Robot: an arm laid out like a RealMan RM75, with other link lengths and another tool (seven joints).
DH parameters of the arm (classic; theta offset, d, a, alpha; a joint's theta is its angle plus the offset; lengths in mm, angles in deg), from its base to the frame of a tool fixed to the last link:
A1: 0 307.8 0 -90
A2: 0 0 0 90
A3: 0 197.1 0 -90
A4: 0 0 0 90
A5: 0 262.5 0 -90
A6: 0 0 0 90
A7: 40.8 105 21.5 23.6
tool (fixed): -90 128.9 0 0
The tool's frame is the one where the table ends.
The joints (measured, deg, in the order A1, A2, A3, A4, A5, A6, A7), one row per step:
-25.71, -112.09, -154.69, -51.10, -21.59, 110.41, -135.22
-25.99, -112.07, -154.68, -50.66, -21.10, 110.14, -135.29
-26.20, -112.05, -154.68, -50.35, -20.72, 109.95, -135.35
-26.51, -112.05, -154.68, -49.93, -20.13, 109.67, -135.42
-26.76, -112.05, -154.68, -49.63, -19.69, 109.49, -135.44
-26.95, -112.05, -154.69, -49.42, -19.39, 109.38, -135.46
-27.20, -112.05, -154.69, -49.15, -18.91, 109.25, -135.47
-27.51, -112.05, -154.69, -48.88, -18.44, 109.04, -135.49
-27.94, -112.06, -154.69, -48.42, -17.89, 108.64, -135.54
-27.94, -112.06, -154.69, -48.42, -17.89, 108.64, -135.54
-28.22, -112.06, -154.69, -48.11, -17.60, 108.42, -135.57
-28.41, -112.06, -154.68, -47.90, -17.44, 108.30, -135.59
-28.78, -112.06, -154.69, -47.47, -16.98, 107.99, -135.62
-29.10, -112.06, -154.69, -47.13, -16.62, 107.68, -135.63
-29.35, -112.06, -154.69, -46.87, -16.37, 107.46, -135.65
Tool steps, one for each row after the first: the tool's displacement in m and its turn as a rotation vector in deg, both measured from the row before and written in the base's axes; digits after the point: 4 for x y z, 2 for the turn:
-0.0008, 0.0001, -0.0017, -0.34, 0.21, 0.14
-0.0006, 0.0001, -0.0011, -0.25, 0.18, 0.11
-0.0009, 0.0001, -0.0017, -0.39, 0.28, 0.14
-0.0005, 0.0002, -0.0012, -0.31, 0.20, 0.05
-0.0002, 0.0002, -0.0008, -0.21, 0.12, 0.02
-0.0004, 0.0000, -0.0011, -0.35, 0.22, 0.04
-0.0003, 0.0006, -0.0010, -0.29, 0.27, -0.02
-0.0004, 0.0012, -0.0018, -0.31, 0.32, -0.04
0.0000, 0.0000, 0.0000, 0.00, 0.00, 0.00
0.0001, 0.0008, -0.0012, -0.20, 0.13, -0.05
0.0002, 0.0006, -0.0009, -0.14, 0.05, -0.05
-0.0002, 0.0009, -0.0016, -0.30, 0.22, -0.04
-0.0001, 0.0011, -0.0012, -0.20, 0.22, -0.09
0.0001, 0.0009, -0.0010, -0.15, 0.14, -0.07

